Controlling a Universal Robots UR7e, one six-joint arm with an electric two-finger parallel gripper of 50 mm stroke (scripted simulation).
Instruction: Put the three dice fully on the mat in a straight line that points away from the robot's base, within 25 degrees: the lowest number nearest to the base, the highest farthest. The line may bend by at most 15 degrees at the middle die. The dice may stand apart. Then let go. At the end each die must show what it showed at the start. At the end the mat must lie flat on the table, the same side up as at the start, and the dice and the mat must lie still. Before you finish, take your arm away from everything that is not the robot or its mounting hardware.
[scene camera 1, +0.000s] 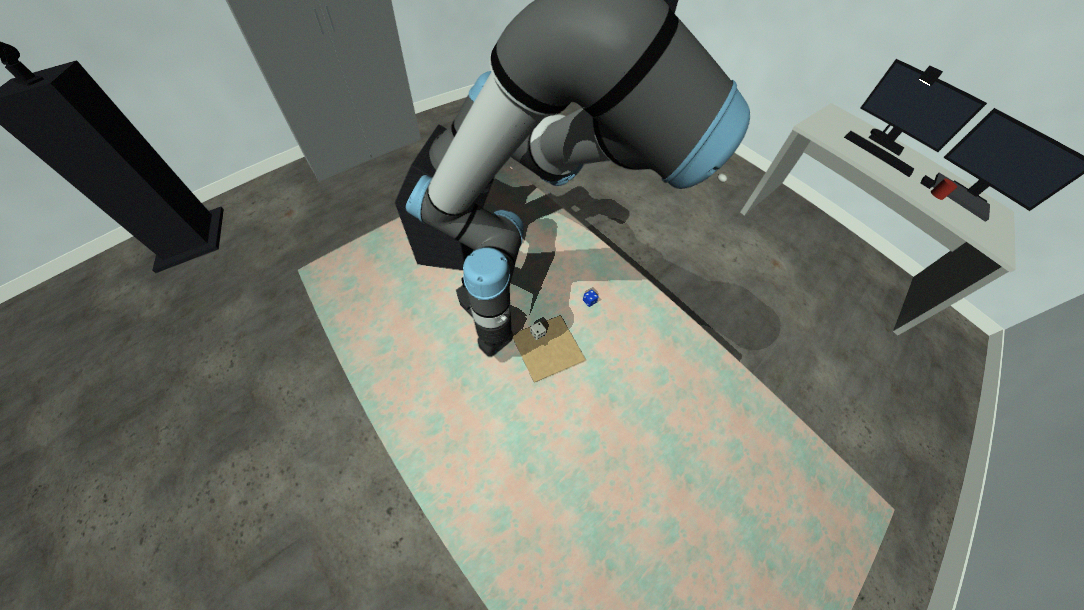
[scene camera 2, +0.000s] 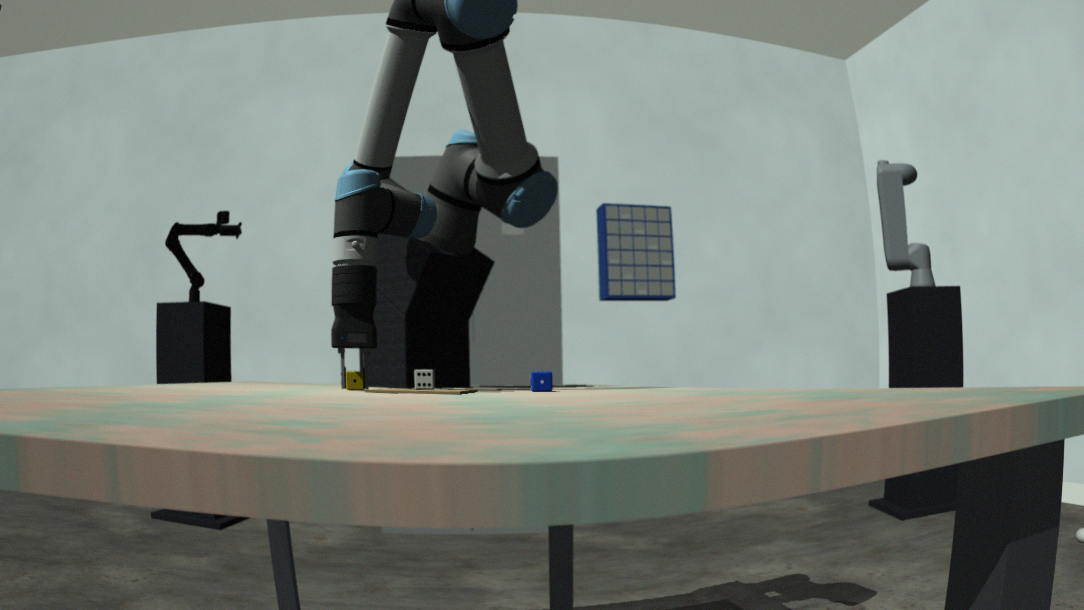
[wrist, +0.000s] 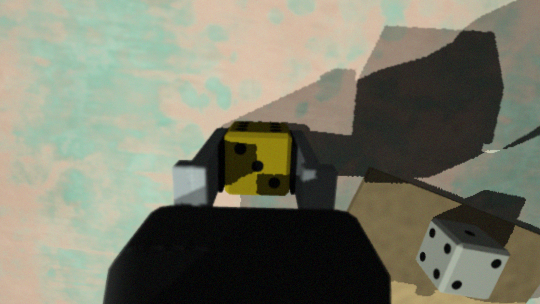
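A yellow die (wrist: 257, 154) and a white die (wrist: 454, 255) are part of the scene, together with a tan mat (scene camera 1: 556, 351); the mat is visible in the wrist view (wrist: 395, 214) too. The gripper (scene camera 2: 355, 389) can be seen as well, and it also appears in the wrist view (wrist: 259, 149).
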